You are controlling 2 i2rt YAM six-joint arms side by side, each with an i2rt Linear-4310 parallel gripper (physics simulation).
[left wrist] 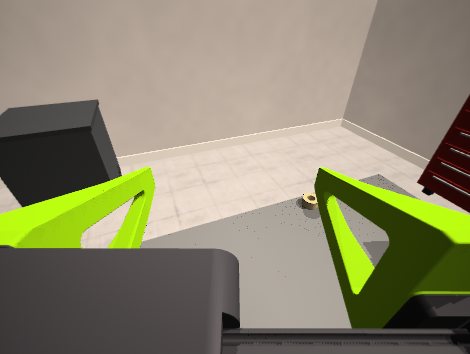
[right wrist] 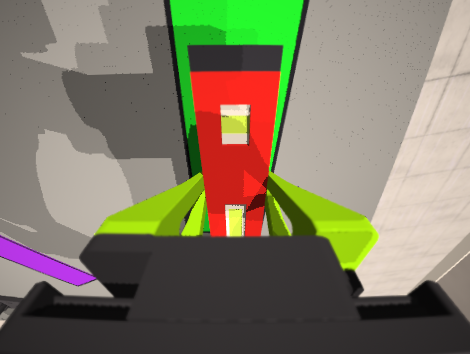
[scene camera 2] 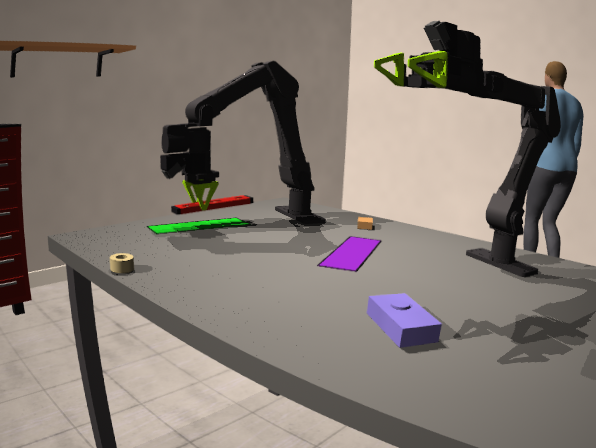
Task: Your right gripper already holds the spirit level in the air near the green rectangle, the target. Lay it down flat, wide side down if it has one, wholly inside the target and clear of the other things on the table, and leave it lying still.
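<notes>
The red spirit level (scene camera 2: 227, 202) (right wrist: 235, 90) with black ends is held level in the air above the green target (scene camera 2: 200, 226) (right wrist: 200, 15). My right gripper (scene camera 2: 203, 207) (right wrist: 235, 177) points down and is shut on the spirit level near its middle. In the right wrist view the level runs along the target's long direction, with green showing on both sides of its far part; its near end is hidden by the gripper body. A gap shows between level and table in scene camera 2. My left gripper (scene camera 2: 404, 69) (left wrist: 234, 176) is open and empty, high above the table.
A tan ring (scene camera 2: 122, 263) (left wrist: 310, 201) stands near the table edge. A purple rectangle (scene camera 2: 350, 254) (right wrist: 45, 262) lies right of the green target in scene camera 2. An orange block (scene camera 2: 365, 223) lies behind it, and a violet box (scene camera 2: 405, 320) in front. A person (scene camera 2: 562, 135) stands behind the left arm.
</notes>
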